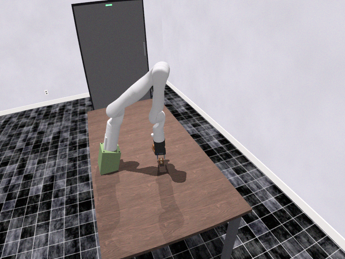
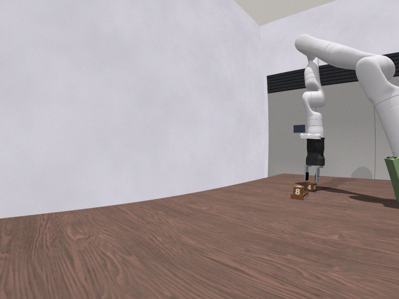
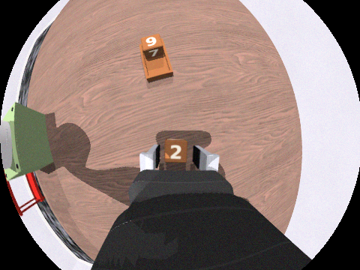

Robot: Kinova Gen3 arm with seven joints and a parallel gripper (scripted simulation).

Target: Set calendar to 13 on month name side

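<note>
The brown number cube lies 40 mm below my hand. The rest, counted from my hand: calendar tray 160 mm to the left, 50 mm below.
</note>
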